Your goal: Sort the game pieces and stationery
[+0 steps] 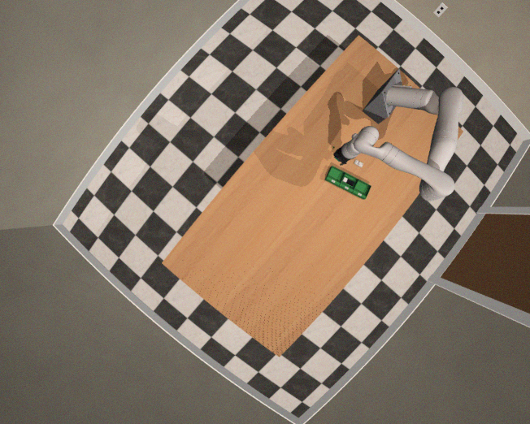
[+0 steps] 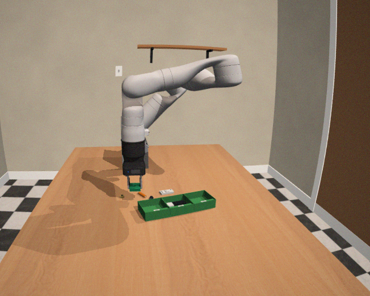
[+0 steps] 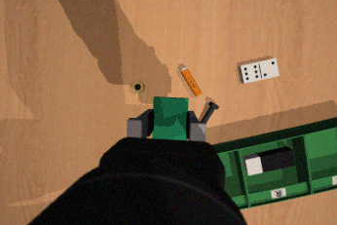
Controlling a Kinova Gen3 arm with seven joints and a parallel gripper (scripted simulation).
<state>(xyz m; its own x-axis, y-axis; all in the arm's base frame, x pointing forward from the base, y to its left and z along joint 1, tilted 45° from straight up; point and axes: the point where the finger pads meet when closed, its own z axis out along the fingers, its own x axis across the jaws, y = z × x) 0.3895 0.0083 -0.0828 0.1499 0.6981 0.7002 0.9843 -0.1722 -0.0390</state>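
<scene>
Right now my hand is 90 mm short of the green three-compartment tray, 130 mm to the right of it and 60 mm above it. From my hand the other things lie so: dark piece 50 mm to the left, 70 mm below; orange stick 40 mm behind, 30 mm to the left, 70 mm below; flat green block 10 mm below.
</scene>
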